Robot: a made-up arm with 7 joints. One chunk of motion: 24 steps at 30 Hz.
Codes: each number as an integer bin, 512 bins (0 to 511) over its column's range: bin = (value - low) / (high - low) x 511, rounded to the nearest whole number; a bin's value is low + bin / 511 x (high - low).
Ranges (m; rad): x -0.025..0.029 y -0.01..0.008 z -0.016..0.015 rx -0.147..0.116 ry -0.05..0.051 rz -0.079..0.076
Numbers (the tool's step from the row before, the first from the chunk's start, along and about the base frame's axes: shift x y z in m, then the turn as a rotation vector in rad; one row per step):
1: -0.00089 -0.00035 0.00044 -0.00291 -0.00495 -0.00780
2: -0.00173 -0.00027 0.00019 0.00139 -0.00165 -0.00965
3: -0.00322 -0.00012 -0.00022 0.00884 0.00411 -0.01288
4: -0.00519 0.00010 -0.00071 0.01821 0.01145 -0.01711
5: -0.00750 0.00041 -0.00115 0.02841 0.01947 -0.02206
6: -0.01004 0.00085 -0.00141 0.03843 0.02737 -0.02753
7: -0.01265 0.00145 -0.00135 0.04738 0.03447 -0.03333
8: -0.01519 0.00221 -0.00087 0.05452 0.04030 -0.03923
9: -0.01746 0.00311 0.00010 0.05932 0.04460 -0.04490
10: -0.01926 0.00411 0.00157 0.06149 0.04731 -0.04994
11: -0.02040 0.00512 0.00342 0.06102 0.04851 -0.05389
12: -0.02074 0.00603 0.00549 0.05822 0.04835 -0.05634
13: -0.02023 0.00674 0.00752 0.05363 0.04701 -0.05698
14: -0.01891 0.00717 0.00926 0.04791 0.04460 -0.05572
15: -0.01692 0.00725 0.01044 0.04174 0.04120 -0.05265
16: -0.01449 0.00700 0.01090 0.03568 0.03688 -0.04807
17: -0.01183 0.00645 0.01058 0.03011 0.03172 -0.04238
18: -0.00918 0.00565 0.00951 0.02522 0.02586 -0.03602
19: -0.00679 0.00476 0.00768 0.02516 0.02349 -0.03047
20: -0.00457 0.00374 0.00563 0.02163 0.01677 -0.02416
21: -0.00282 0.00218 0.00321 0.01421 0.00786 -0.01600
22: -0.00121 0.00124 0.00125 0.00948 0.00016 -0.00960
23: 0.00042 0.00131 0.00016 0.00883 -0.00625 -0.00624
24: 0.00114 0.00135 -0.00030 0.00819 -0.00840 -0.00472
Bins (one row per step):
1: 228 274 271 280 228 235
2: 220 276 267 288 245 229
3: 206 280 260 303 274 218
4: 187 287 252 321 311 204
5: 166 296 245 341 351 188
6: 142 308 240 360 391 170
7: 117 325 241 378 427 151
8: 93 347 249 392 457 131
9: 71 372 265 401 479 112
10: 54 401 290 405 492 96
11: 44 429 320 404 498 83
12: 40 455 354 399 498 75
13: 45 475 388 390 491 73
14: 58 487 416 379 479 77
15: 76 490 436 367 461 87
16: 99 483 443 355 440 102
17: 125 467 438 344 413 121
18: 150 444 421 335 384 142
19: 172 419 390 335 372 160
20: 193 390 357 328 338 181
21: 210 346 317 313 293 208
22: 225 319 284 304 254 229
23: 241 321 266 303 221 240
24: 247 322 259 302 210 245

